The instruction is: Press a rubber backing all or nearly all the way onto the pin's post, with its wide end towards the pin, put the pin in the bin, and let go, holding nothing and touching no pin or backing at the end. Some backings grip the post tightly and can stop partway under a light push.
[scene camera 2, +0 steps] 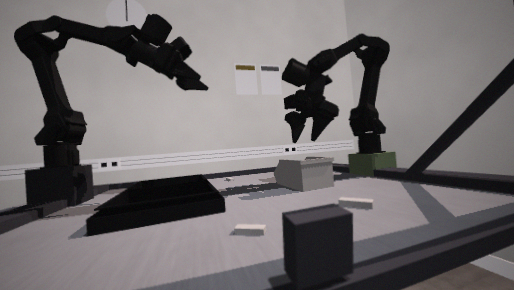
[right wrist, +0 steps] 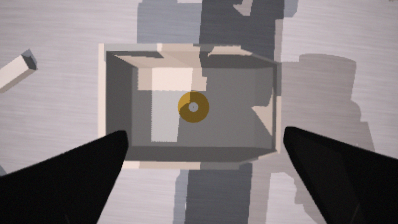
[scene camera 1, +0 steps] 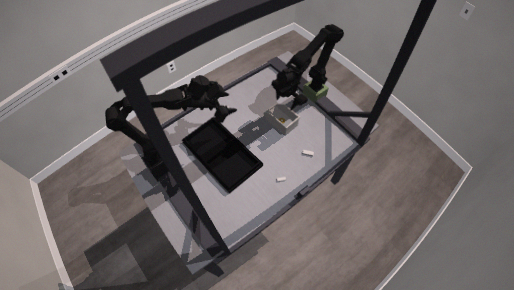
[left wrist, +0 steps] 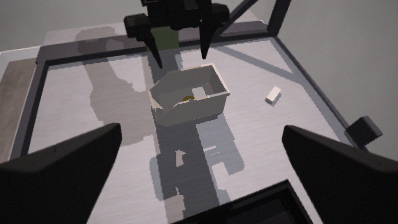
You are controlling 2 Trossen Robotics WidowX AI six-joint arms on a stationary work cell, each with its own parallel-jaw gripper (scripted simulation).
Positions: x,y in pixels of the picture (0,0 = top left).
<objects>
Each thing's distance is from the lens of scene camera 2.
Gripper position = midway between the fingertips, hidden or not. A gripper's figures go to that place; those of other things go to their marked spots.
my left gripper [scene camera 2: 204,84]: 0.59 m
my right gripper [scene camera 2: 302,142]: 0.59 m
black tray [scene camera 2: 177,198]: 0.38 m
light grey bin [scene camera 2: 313,173]: 0.52 m
The marked spots on the black tray and the light grey bin are 0.31 m apart.
</objects>
